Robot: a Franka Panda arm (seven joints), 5 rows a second.
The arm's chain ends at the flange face. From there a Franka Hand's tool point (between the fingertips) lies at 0.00 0.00 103.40 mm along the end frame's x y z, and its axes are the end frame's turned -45 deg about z.
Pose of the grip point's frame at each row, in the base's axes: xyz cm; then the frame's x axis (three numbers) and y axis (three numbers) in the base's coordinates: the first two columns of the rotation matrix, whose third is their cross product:
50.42 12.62 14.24 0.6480 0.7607 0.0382 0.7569 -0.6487 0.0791
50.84 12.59 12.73 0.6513 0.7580 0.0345 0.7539 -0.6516 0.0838
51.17 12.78 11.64 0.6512 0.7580 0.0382 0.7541 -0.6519 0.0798
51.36 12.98 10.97 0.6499 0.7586 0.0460 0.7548 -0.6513 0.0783
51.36 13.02 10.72 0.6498 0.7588 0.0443 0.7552 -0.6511 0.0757
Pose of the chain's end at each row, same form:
49.54 12.85 24.54 0.9934 0.0792 0.0829 0.0770 -0.9966 0.0289
49.95 12.89 23.03 0.9936 0.0752 0.0837 0.0725 -0.9967 0.0349
50.29 13.02 21.94 0.9937 0.0750 0.0834 0.0728 -0.9969 0.0294
50.44 13.15 21.27 0.9933 0.0759 0.0879 0.0742 -0.9969 0.0228
50.47 13.18 21.02 0.9935 0.0762 0.0849 0.0745 -0.9969 0.0222

